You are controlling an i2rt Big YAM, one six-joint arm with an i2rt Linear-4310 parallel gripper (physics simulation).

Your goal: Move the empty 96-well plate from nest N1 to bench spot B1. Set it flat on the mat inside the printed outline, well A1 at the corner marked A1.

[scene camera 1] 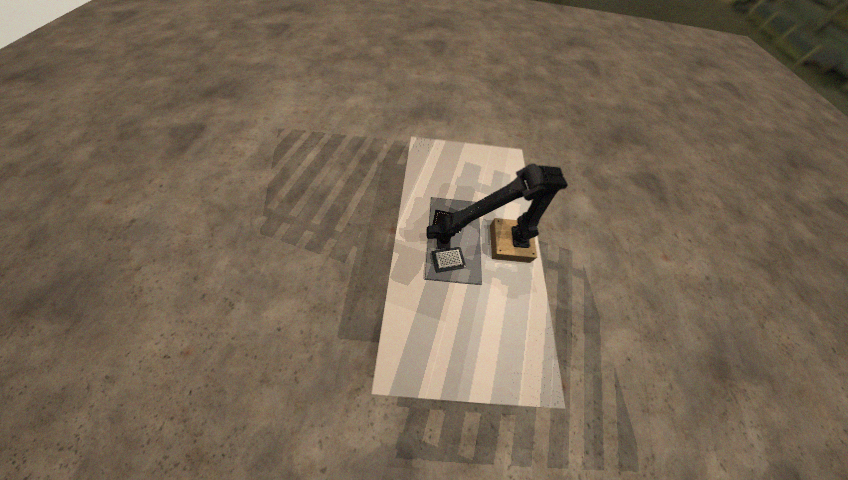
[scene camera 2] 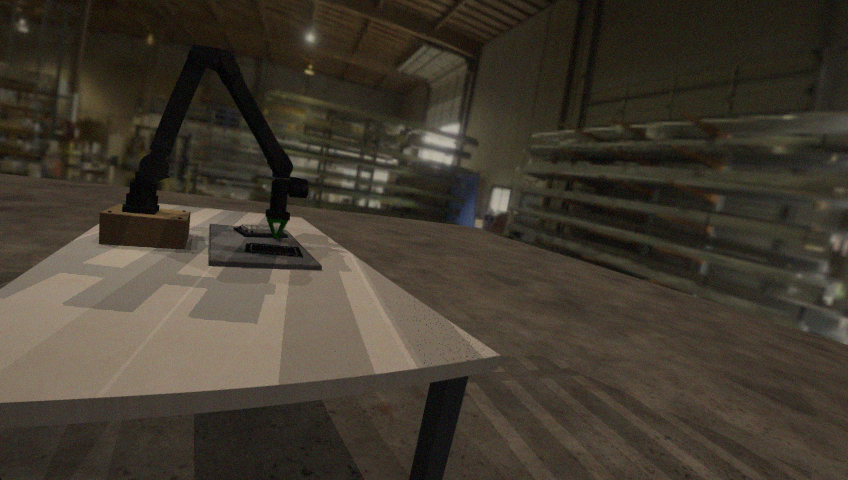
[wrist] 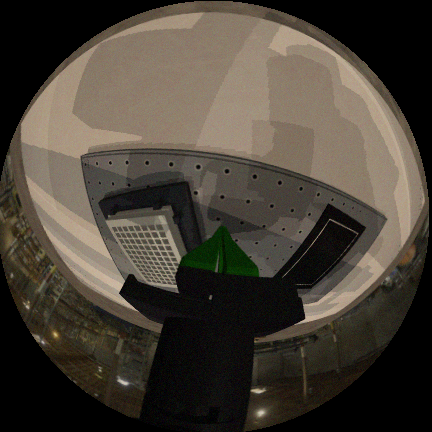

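Where they show: gripper, fingertip midpoint: (scene camera 1: 440, 246) (scene camera 2: 275, 238) (wrist: 221, 230); arm's base at its link origin: (scene camera 1: 519, 237) (scene camera 2: 141, 210).
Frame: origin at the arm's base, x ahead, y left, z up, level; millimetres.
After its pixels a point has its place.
Note:
The white 96-well plate (scene camera 1: 448, 258) @[y 141, x 385, z -45 mm] (wrist: 147, 245) @[y 144, x 402, z -48 mm] sits in the black nest (wrist: 194, 220) @[y 92, x 438, z -60 mm], whose frame shows around it. The black mat (scene camera 2: 273, 249) @[y -107, x 387, z -67 mm] (wrist: 325, 250) @[y -100, x 411, z -67 mm] with its thin white printed outline (wrist: 344, 226) @[y -108, x 457, z -67 mm] lies at the other end of the same board; the arm partly hides it in scene camera 1. My gripper (scene camera 2: 277, 237) @[y 63, x 425, z -68 mm] (wrist: 221, 230) @[y 63, x 425, z -68 mm] is shut and empty. Its green fingertips point down, low over the board between plate and mat, beside the nest. The A1 mark is not readable, and the gripper's body hides the near ends of plate and mat in the wrist view.
The grey perforated board (scene camera 1: 467, 274) @[y 213, x 279, z -69 mm] (scene camera 2: 223, 258) @[y -235, x 233, z -69 mm] (wrist: 260, 190) @[y 35, x 476, z -69 mm] carries nest and mat. It lies on the pale table (scene camera 1: 416, 368) @[y 661, x 512, z -81 mm] (scene camera 2: 238, 368) @[y -760, x 226, z -82 mm]. The arm's wooden base block (scene camera 1: 511, 246) @[y 58, x 53, z -3 mm] (scene camera 2: 142, 228) @[y -110, x 20, z -30 mm] stands beside the board. Striped shadows cross the table.

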